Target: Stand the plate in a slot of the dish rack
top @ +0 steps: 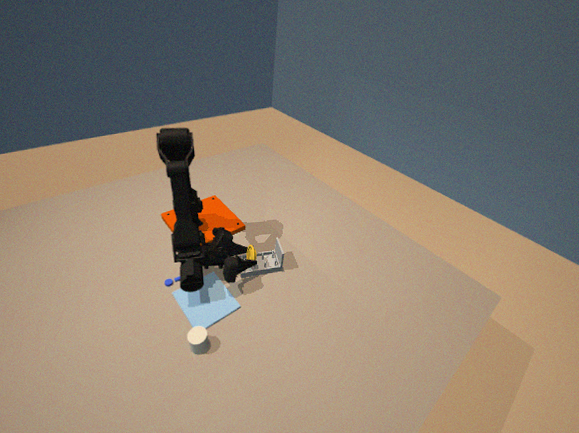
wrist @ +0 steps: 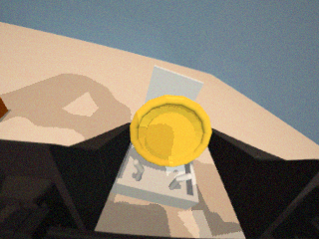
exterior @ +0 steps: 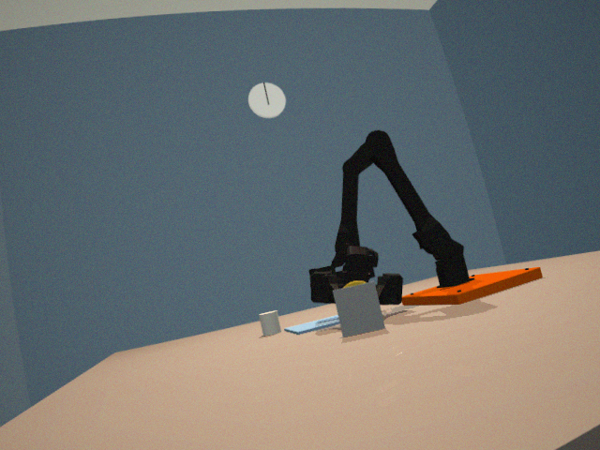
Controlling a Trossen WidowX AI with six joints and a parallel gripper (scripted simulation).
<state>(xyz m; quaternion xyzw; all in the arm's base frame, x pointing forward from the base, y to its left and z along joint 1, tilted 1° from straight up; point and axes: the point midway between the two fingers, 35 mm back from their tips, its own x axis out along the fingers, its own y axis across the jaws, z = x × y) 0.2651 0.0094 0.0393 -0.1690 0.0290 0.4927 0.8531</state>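
Right now the grey dish rack is 10 mm ahead of my gripper tip, 20 mm to the left of it and 30 mm below it. From my gripper tip the other things lie so: yellow plate (10 mm to the right); light blue mat (180 mm to the right, 50 mm below); blue spoon (120 mm behind, 200 mm to the right, 40 mm below).
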